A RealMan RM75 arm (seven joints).
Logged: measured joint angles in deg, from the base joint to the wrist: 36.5, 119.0, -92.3, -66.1, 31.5, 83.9, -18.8; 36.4, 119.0, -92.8, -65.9, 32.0, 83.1, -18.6; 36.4, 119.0, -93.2, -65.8, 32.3, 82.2, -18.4; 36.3, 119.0, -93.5, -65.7, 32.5, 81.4, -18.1; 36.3, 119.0, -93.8, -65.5, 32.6, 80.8, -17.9; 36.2, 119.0, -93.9, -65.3, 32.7, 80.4, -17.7; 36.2, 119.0, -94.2, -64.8, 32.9, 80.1, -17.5; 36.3, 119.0, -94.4, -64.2, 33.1, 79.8, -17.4; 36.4, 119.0, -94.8, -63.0, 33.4, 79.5, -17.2; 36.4, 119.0, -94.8, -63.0, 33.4, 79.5, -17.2; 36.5, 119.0, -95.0, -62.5, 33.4, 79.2, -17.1
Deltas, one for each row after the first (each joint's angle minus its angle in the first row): -0.1, 0.0, -0.5, 0.2, 0.5, -0.8, 0.2; -0.1, 0.0, -0.9, 0.3, 0.8, -1.7, 0.4; -0.2, 0.0, -1.2, 0.4, 1.0, -2.5, 0.7; -0.2, 0.0, -1.5, 0.6, 1.1, -3.1, 0.9; -0.3, 0.0, -1.6, 0.8, 1.2, -3.5, 1.1; -0.3, 0.0, -1.9, 1.3, 1.4, -3.8, 1.3; -0.2, 0.0, -2.1, 1.9, 1.6, -4.1, 1.4; -0.1, 0.0, -2.5, 3.1, 1.9, -4.4, 1.6; -0.1, 0.0, -2.5, 3.1, 1.9, -4.4, 1.6; 0.0, 0.0, -2.7, 3.6, 1.9, -4.7, 1.7
